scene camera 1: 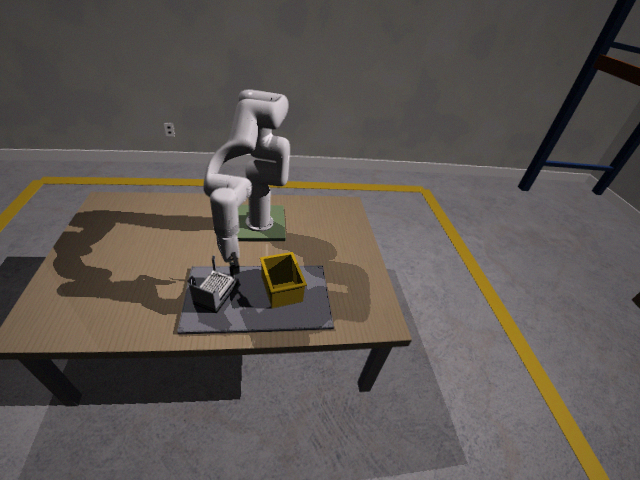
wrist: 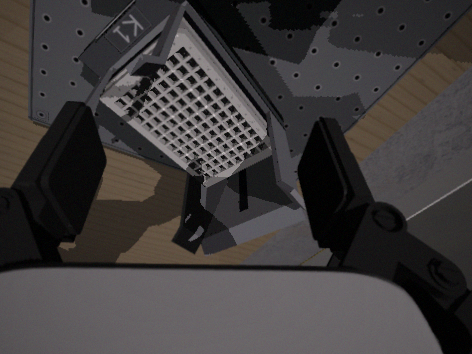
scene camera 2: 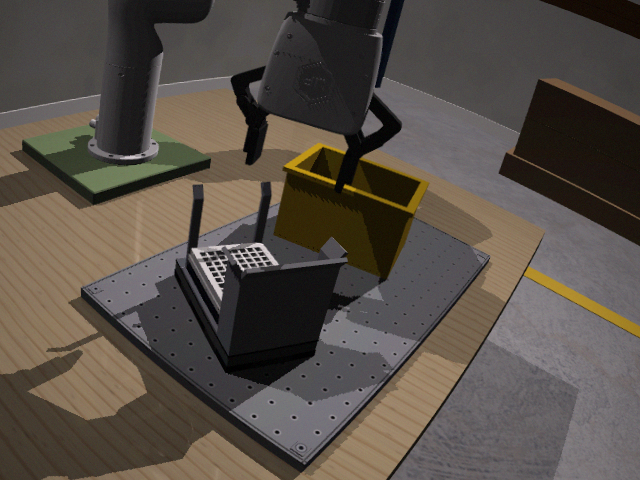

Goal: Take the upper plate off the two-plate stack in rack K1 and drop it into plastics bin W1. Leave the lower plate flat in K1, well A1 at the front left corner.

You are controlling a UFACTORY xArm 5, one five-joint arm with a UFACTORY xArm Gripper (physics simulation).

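Places are measured from the arm's base along level axes (x back, y left, z down), in metres.
Where they show: gripper, fingertip midpoint: (scene camera 1: 230, 264) (wrist: 205, 138) (scene camera 2: 295, 174); arm's base, origin of the base link: (scene camera 1: 259, 222) (scene camera 2: 122, 149).
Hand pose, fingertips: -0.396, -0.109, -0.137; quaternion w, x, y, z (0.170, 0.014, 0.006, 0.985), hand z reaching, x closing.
Observation:
Things, the pixels of their top centre, and the offset from my fingertips, as dx, dy, dz. Level surfaces: height alone.
- Rack K1, middle of its top: (wrist: 180, 186) (scene camera 2: 258, 214) (scene camera 1: 212, 271) -0.006, -0.061, +0.024
- white upper plate, middle of its top: (wrist: 196, 126) (scene camera 2: 249, 278) (scene camera 1: 213, 285) -0.012, -0.064, +0.092
- Plastics bin W1, middle of its top: (scene camera 2: 361, 174) (scene camera 1: 282, 270) +0.003, +0.179, +0.044
- wooden table, its level: dz +0.157
Rack K1 (scene camera 1: 202, 298) (scene camera 2: 279, 312) (wrist: 243, 227) is dark grey, with thin upright posts and a taller wall at one end. The white upper plate (scene camera 1: 217, 283) (scene camera 2: 254, 254) (wrist: 200, 107), with a grid of square wells, lies inside it between the posts. The lower plate cannot be told apart beneath it. Plastics bin W1 (scene camera 1: 287, 297) (scene camera 2: 336, 222) is yellow, open-topped and upright beside the rack. My gripper (scene camera 1: 234, 265) (scene camera 2: 295, 172) (wrist: 205, 138) is open and empty, above the rack's post end on its bin side, apart from the plate. In the wrist view its fingers straddle the rack's outline.
The rack and bin stand on a grey perforated board (scene camera 1: 310, 319) (scene camera 2: 271, 415) (wrist: 325, 70) on the wooden table (scene camera 1: 149, 204) (scene camera 2: 46, 227). The arm stands on a green base plate (scene camera 1: 278, 231) (scene camera 2: 180, 170) behind. Rack posts (scene camera 2: 194, 217) (scene camera 2: 262, 211) rise above the plate.

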